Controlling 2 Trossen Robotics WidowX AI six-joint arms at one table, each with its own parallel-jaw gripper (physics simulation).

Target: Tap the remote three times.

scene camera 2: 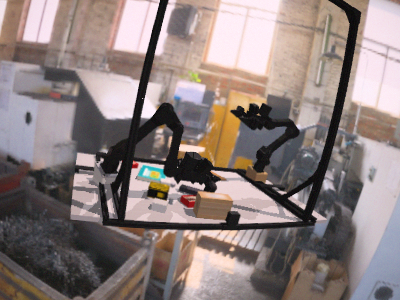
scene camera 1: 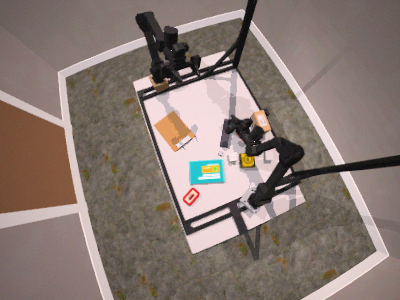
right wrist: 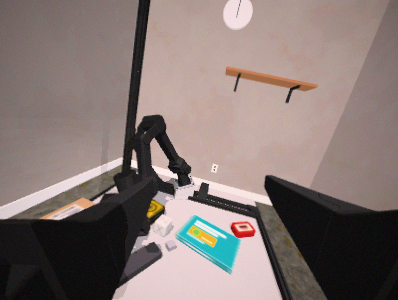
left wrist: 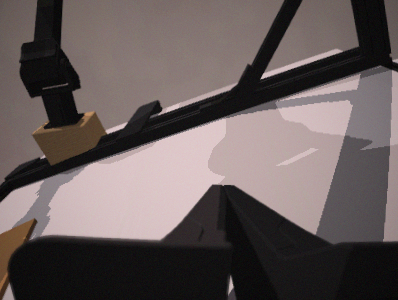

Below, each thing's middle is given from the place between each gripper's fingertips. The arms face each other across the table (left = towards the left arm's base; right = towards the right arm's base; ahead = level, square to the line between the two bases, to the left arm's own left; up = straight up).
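Right hand 390 mm above clipboard (scene camera 1: 175, 132), 160 mm short of it, 20 mm to the left of it. Remote (right wrist: 140, 260) 380 mm below my right hand, 100 mm behind, 200 mm to the left of it.
Left hand 9 cm above remote, 7 cm short of it, 5 cm to the right of it. Clipboard 9 cm below my left hand, 32 cm ahead of it, 17 cm to the right of it.
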